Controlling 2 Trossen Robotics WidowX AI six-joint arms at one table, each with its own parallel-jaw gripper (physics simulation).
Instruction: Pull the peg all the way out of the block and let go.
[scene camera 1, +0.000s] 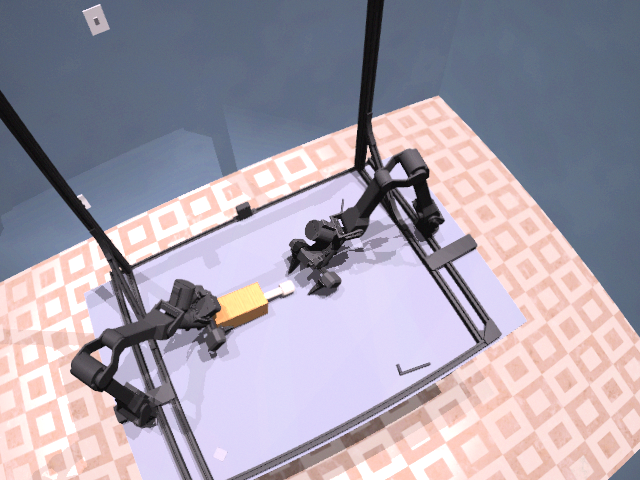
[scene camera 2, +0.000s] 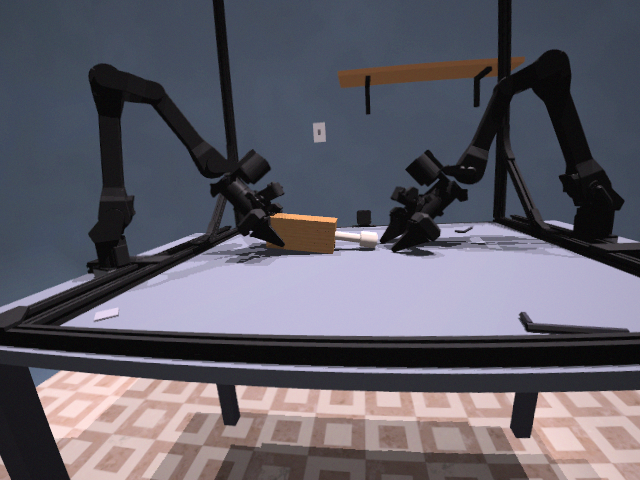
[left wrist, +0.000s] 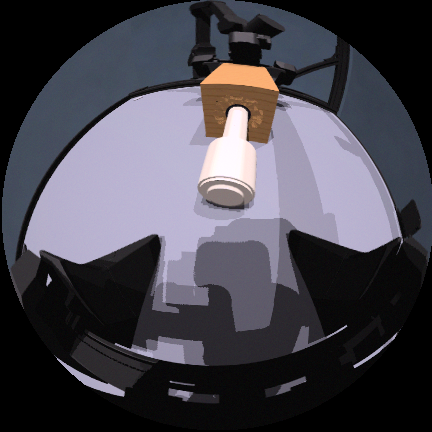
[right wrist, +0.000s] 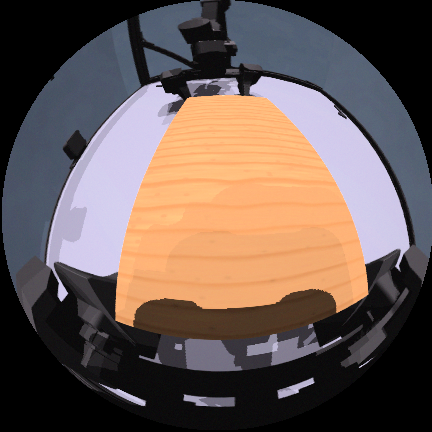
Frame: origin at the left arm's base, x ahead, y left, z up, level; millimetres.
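Seen in the pictures: left gripper, fingertip midpoint: (scene camera 1: 298, 283) (scene camera 2: 386, 246) (left wrist: 225, 239); right gripper, fingertip midpoint: (scene camera 2: 287, 242); left arm's base, origin of the base link: (scene camera 1: 426, 225) (scene camera 2: 592, 235); right arm's base, origin of the base link: (scene camera 1: 144, 414) (scene camera 2: 115, 265) (left wrist: 201, 77).
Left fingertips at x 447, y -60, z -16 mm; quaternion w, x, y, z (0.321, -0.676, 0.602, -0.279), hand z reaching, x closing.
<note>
Pixels of each thing's middle, then the offset from my left fingertips to it. "spot": a spot on its surface instead.
- orange wooden block, body centre: (right wrist: 234, 179) (left wrist: 241, 91) (scene camera 2: 302, 232) (scene camera 1: 238, 308) 195 mm ahead, 11 mm right, 42 mm up
- white peg, body centre: (left wrist: 234, 133) (scene camera 2: 349, 237) (scene camera 1: 273, 293) 84 mm ahead, 2 mm right, 26 mm up
- black L-shaped bar, body centre: (scene camera 2: 570, 324) (scene camera 1: 413, 364) 135 mm back, 394 mm left, 0 mm up
- small white piece, body centre: (scene camera 2: 106, 314) (scene camera 1: 220, 454) 451 mm ahead, 318 mm left, 2 mm down
- small black box, surface spot: (scene camera 1: 244, 209) (scene camera 2: 364, 212) spot: 20 mm ahead, 295 mm right, 45 mm up
The orange wooden block (scene camera 1: 242, 304) (scene camera 2: 305, 233) (left wrist: 240, 75) (right wrist: 240, 200) is low over the table. The white peg (scene camera 1: 285, 287) (scene camera 2: 368, 239) (left wrist: 227, 157) sticks out of the hole in the block's right end, its thick head outside and part of its thin shaft showing. My left gripper (scene camera 1: 301, 282) (scene camera 2: 388, 246) (left wrist: 225, 239) is open and empty, its fingertips low over the table just beyond the peg's head, not around it. My right gripper (scene camera 1: 223, 313) (scene camera 2: 279, 235) (right wrist: 236, 248) is shut on the block's left part, one finger on each side. The shaft's inner end is hidden inside the block.
A black L-shaped bar (scene camera 1: 413, 368) (scene camera 2: 573, 327) lies near the front right. A small white piece (scene camera 1: 220, 454) (scene camera 2: 106, 314) lies at the front left. A small black box (scene camera 1: 244, 209) (scene camera 2: 363, 217) stands at the back edge. Black frame rails border the table.
</note>
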